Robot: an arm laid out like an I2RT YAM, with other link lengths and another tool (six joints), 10 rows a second.
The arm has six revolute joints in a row. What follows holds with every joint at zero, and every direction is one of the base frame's.
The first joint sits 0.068 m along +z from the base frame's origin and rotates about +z.
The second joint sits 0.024 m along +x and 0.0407 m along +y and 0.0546 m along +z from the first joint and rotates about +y.
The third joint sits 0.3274 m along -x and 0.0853 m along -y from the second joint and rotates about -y.
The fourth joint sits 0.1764 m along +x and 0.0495 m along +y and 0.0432 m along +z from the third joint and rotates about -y.
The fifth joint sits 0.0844 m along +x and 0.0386 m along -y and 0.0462 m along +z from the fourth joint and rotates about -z.
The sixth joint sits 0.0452 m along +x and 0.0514 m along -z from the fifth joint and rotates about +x.
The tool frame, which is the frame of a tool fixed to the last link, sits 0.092 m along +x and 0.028 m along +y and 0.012 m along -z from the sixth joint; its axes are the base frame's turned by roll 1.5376, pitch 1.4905 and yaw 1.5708 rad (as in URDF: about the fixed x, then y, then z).
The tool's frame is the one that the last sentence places.
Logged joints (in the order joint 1, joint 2, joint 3, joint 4, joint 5, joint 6), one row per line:
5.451, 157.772, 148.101, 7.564, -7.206, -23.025
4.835, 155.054, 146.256, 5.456, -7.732, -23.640
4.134, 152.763, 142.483, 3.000, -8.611, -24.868
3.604, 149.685, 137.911, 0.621, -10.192, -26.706
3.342, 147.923, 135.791, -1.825, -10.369, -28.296
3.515, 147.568, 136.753, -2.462, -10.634, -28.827
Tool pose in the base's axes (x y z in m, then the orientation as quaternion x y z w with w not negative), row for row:
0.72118, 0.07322, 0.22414, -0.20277, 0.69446, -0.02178, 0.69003
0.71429, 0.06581, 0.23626, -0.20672, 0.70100, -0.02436, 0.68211
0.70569, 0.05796, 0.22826, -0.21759, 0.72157, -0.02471, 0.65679
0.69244, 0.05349, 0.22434, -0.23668, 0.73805, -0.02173, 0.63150
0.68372, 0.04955, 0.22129, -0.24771, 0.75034, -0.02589, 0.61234
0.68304, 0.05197, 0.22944, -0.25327, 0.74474, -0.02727, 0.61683
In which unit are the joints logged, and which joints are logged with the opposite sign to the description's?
The joints are logged in degrees. Opposite sign: none.
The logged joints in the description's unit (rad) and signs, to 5 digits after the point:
0.09514, 2.75364, 2.58485, 0.13202, -0.12577, -0.40186
0.08439, 2.70620, 2.55265, 0.09523, -0.13495, -0.41260
0.07215, 2.66622, 2.48680, 0.05236, -0.15029, -0.43403
0.06290, 2.61250, 2.40700, 0.01084, -0.17788, -0.46611
0.05833, 2.58174, 2.37000, -0.03185, -0.18097, -0.49386
0.06135, 2.57555, 2.38679, -0.04297, -0.18560, -0.50313

